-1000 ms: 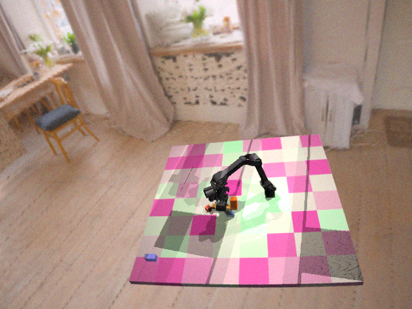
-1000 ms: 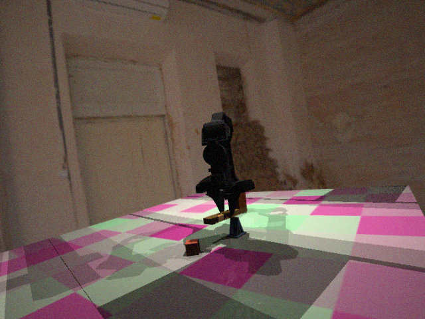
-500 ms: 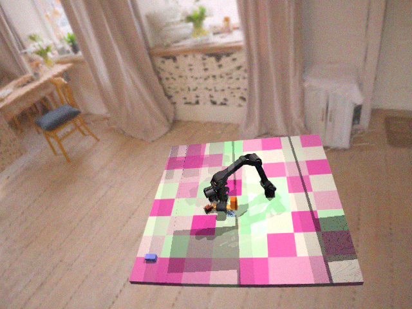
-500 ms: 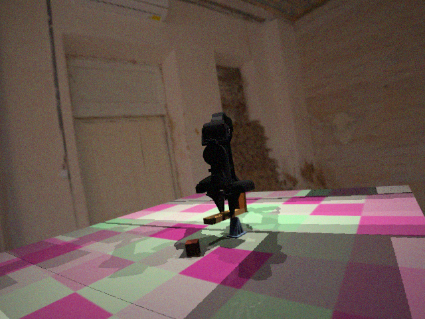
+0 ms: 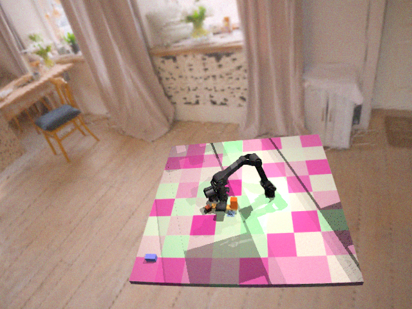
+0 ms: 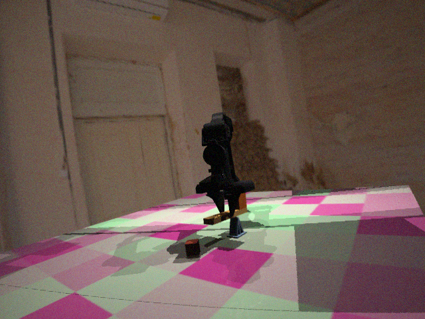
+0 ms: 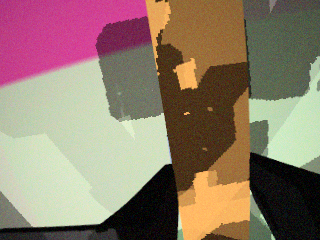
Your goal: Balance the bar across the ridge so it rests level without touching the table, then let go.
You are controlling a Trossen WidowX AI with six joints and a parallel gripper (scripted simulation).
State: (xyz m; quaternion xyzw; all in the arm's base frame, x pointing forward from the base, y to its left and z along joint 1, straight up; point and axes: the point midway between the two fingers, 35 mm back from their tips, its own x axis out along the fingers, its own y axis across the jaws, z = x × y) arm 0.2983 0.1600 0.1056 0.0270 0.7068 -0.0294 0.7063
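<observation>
Now: gripper tip 120 mm short of the small cube, 50 mm above it and 40 mm to the left of it. Round my gripper tip: blue block 440 mm ahead, 340 mm to the left, 50 mm below.
</observation>
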